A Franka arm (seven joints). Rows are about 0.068 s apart.
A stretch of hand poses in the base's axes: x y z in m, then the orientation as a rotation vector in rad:
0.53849, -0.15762, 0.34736, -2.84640, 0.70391, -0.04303
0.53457, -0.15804, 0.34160, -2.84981, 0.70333, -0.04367
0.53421, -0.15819, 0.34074, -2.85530, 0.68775, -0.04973
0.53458, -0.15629, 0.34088, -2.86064, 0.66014, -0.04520
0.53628, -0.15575, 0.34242, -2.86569, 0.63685, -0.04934
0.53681, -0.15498, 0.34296, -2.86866, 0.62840, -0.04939
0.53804, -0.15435, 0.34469, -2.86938, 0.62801, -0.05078
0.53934, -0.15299, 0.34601, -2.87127, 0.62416, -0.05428
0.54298, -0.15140, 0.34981, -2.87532, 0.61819, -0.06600
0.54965, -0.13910, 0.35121, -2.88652, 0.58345, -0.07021
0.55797, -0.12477, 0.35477, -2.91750, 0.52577, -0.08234
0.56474, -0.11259, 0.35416, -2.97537, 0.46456, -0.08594
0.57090, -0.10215, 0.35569, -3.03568, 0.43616, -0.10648
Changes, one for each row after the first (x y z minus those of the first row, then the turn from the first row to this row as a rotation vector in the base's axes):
-0.00392, -0.00042, -0.00576, -0.00322, 0.00028, 0.00084
-0.00428, -0.00057, -0.00662, -0.00631, -0.00434, 0.01146
-0.00391, 0.00133, -0.00648, -0.00513, -0.00355, 0.03073
-0.00221, 0.00187, -0.00494, -0.00625, -0.00789, 0.04650
-0.00168, 0.00264, -0.00440, -0.00753, -0.00824, 0.05247
-0.00045, 0.00327, -0.00267, -0.00839, -0.00903, 0.05273
0.00085, 0.00463, -0.00135, -0.01011, -0.01132, 0.05527
0.00449, 0.00622, 0.00245, -0.01499, -0.01869, 0.05891
0.01116, 0.01852, 0.00385, -0.02038, -0.02288, 0.08297
0.01948, 0.03285, 0.00741, -0.04301, -0.02990, 0.12381
0.02625, 0.04503, 0.00680, -0.09059, -0.02487, 0.16967
0.03241, 0.05547, 0.00833, -0.14880, -0.02591, 0.19208

